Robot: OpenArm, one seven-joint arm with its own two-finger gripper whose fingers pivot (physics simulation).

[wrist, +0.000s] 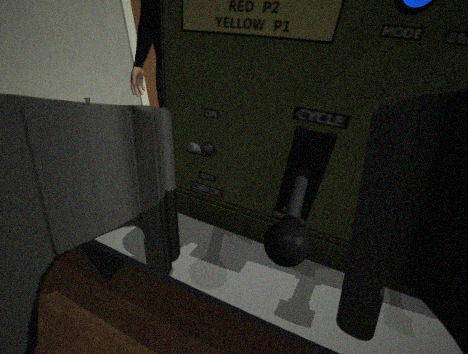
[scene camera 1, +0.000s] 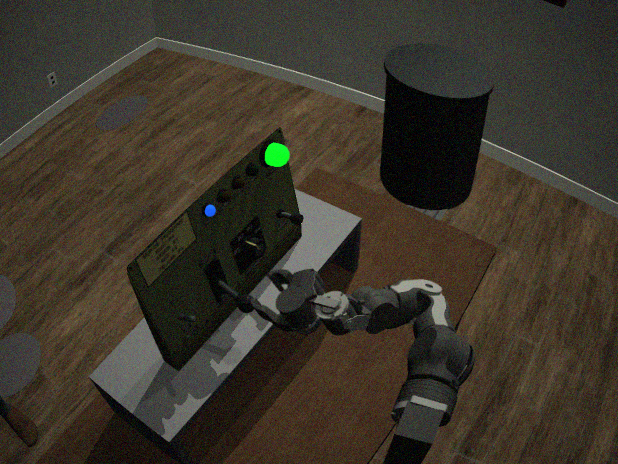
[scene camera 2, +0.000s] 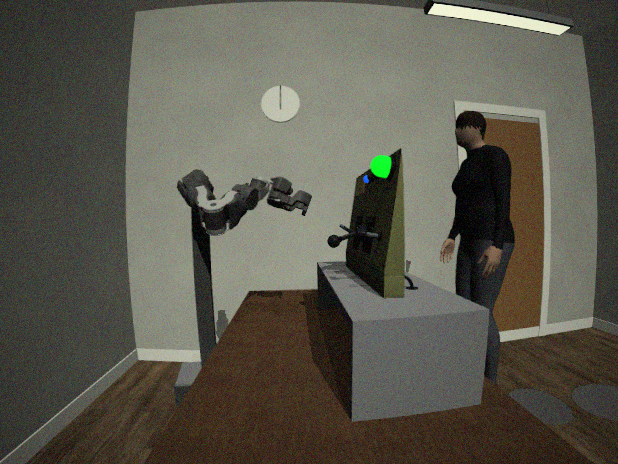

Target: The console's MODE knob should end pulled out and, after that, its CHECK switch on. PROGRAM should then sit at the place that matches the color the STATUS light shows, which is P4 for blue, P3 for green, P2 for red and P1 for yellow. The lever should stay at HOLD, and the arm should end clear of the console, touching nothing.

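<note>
The dark green console (scene camera 1: pixel 172 305) (scene camera 2: pixel 395 250) stands on a pale bench. The large STATUS light (scene camera 1: pixel 277 155) (scene camera 2: pixel 381 166) glows green. A small lamp (scene camera 1: pixel 210 210) (scene camera 2: pixel 366 179) (wrist: pixel 416 2) over the word MODE glows blue. The CYCLE lever's ball (scene camera 1: pixel 245 303) (scene camera 2: pixel 333 241) (wrist: pixel 287 242) sits low before its slot. A toggle switch (scene camera 1: pixel 187 318) (wrist: pixel 200 148) is left of it, its ON/OFF position unclear. The dial (scene camera 1: pixel 252 244) shows a pale pointer; its labels are unreadable. A dark-ended knob (scene camera 1: pixel 291 216) sticks out at right. My gripper (scene camera 1: pixel 261 289) (scene camera 2: pixel 304 212) (wrist: pixel 253 200) is open and empty, apart from the ball.
The bench (scene camera 1: pixel 125 370) (scene camera 2: pixel 420 365) has a front edge below the gripper. A legend plate (scene camera 1: pixel 167 247) (wrist: pixel 260 22) is on the console's upper left. A person (scene camera 2: pixel 482 195) stands behind the console. A black cylinder (scene camera 1: pixel 432 145) stands beyond the bench, near the wall.
</note>
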